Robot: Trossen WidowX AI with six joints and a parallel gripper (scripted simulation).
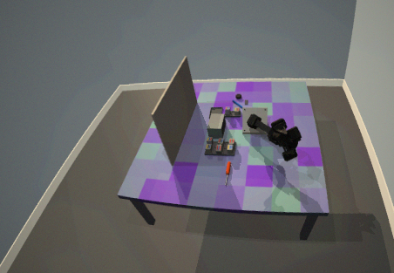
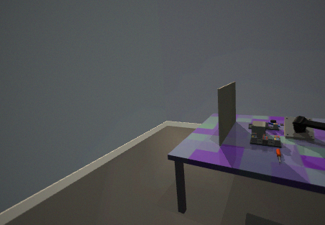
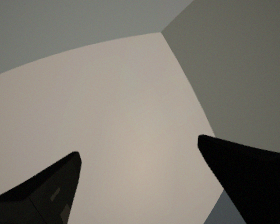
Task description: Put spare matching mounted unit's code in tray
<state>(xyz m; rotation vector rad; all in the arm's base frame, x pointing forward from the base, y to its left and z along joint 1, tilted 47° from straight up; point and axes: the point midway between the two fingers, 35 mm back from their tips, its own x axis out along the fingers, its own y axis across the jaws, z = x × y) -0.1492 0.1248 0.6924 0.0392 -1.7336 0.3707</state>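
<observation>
The dark block is 450 mm below my gripper tip, 410 mm to the right of it and 290 mm ahead of it. Round my gripper tip: beige board 660 mm to the right, 630 mm ahead, 270 mm below; then mounted unit 620 mm to the right, 440 mm below, 390 mm ahead.
</observation>
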